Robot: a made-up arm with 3 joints. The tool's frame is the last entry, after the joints.
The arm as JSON. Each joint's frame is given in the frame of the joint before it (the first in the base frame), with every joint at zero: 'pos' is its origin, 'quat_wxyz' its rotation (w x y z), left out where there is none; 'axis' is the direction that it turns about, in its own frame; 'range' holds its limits. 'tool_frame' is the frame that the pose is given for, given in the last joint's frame.
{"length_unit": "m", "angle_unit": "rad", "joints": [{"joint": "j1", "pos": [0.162, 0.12, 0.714], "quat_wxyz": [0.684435, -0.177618, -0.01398, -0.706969], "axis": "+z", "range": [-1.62, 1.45]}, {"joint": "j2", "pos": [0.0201, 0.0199, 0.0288], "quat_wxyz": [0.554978, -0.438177, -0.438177, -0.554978], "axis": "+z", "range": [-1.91, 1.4]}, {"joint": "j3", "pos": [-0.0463, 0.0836, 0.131], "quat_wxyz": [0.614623, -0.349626, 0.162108, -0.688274], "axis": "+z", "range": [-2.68, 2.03]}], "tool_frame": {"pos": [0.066, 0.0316, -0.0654], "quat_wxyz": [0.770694, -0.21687, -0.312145, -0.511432]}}
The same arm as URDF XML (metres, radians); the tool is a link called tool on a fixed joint. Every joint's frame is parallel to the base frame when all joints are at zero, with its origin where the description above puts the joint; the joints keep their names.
<robot name="arm">
  <joint name="j1" type="revolute">
    <parent link="base_link"/>
    <child link="link1"/>
    <origin xyz="0.162 0.12 0.714"/>
    <axis xyz="0.232003 0.262904 0.936513"/>
    <limit lower="-1.62" upper="1.45"/>
  </joint>
  <joint name="j2" type="revolute">
    <parent link="link1"/>
    <child link="link2"/>
    <origin xyz="0.026 -0.013 0.028"/>
    <axis xyz="1 0 0"/>
    <limit lower="-1.91" upper="1.4"/>
  </joint>
  <joint name="j3" type="revolute">
    <parent link="link2"/>
    <child link="link3"/>
    <origin xyz="0.131 -0.093 -0.022"/>
    <axis xyz="0.702966 -0.014999 0.711065"/>
    <limit lower="-2.68" upper="2.03"/>
  </joint>
  <joint name="tool_fixed" type="fixed">
    <parent link="link3"/>
    <child link="tool"/>
    <origin xyz="-0.048 0.074 -0.043" rpy="0 0 0"/>
  </joint>
  <link name="base_link"/>
  <link name="link1"/>
  <link name="link2"/>
  <link name="link3"/>
  <link name="tool"/>
</robot>

